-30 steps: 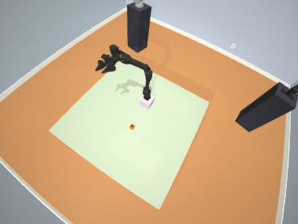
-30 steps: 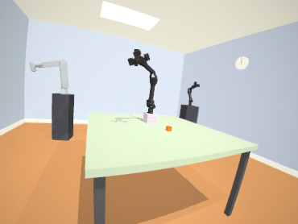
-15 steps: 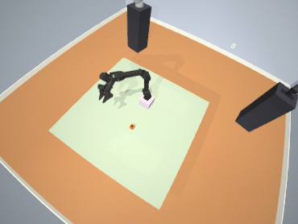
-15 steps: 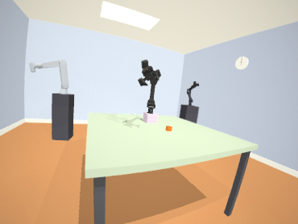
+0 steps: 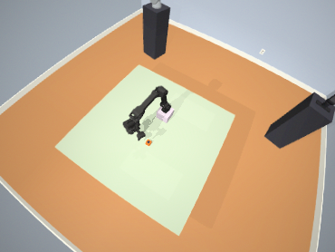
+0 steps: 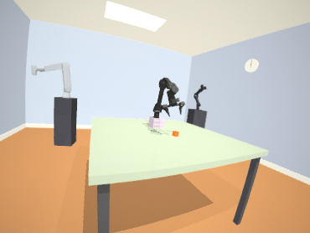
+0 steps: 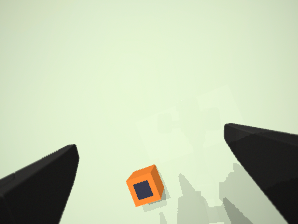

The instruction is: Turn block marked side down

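Right now the orange block is 90 mm behind my gripper tip, 60 mm to the left of it and 160 mm below it.
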